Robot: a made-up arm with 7 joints.
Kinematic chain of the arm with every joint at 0, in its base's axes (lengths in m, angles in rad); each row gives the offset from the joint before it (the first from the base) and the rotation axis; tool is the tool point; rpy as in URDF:
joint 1: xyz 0 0 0.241 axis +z
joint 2: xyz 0 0 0 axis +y
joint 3: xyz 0 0 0.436 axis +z
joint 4: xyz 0.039 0 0 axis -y
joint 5: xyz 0.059 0 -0.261 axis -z
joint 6: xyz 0 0 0 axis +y
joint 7: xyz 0.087 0 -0.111 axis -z
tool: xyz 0 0 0 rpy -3.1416 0 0
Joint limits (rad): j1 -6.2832..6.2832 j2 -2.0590..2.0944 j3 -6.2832..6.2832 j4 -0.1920..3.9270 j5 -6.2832..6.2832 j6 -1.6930..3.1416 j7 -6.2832..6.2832
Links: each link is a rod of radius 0.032 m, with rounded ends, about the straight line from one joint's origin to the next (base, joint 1, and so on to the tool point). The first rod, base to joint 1, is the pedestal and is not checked.
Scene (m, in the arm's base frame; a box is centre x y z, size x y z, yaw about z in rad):
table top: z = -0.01
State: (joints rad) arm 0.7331 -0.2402 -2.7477 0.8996 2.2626 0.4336 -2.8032
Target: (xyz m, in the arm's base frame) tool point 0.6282 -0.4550 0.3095
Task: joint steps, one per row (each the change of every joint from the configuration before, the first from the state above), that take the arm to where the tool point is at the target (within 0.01 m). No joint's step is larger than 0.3 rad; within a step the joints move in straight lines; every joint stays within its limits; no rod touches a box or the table.
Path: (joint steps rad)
1: -0.1485 0.2973 0.1612 0.1928 0.0069 0.0781 0.0000
2: -0.1485 0.2973 0.1611 0.1927 0.0070 0.0780 0.0000
3: -0.1485 0.2972 0.1612 0.1928 0.0069 0.0781 0.0000
4: -0.1485 0.2973 0.1611 0.1927 0.0070 0.0780 0.0000
5: -0.1484 0.2973 0.1612 0.1928 0.0069 0.0781 0.0000
6: -0.1485 0.2973 0.1611 0.1927 0.0069 0.0780 0.0000

